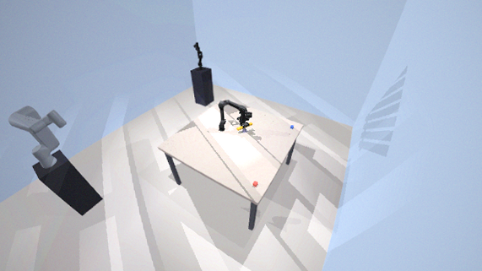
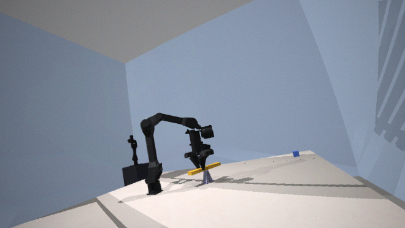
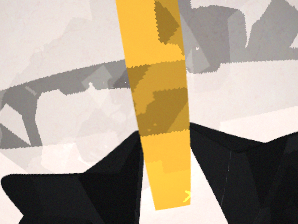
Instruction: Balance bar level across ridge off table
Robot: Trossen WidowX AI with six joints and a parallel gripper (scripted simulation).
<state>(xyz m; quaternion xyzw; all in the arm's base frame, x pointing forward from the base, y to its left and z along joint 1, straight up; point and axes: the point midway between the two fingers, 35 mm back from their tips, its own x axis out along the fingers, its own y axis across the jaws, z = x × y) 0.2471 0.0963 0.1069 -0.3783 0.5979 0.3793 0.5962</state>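
The yellow bar is 30 mm to the left of my gripper tip and 10 mm ahead of it. Also, from my gripper tip: small red cube 600 mm to the right, 490 mm ahead, 60 mm below; small blue cube 490 mm ahead, 400 mm to the left, 60 mm below.
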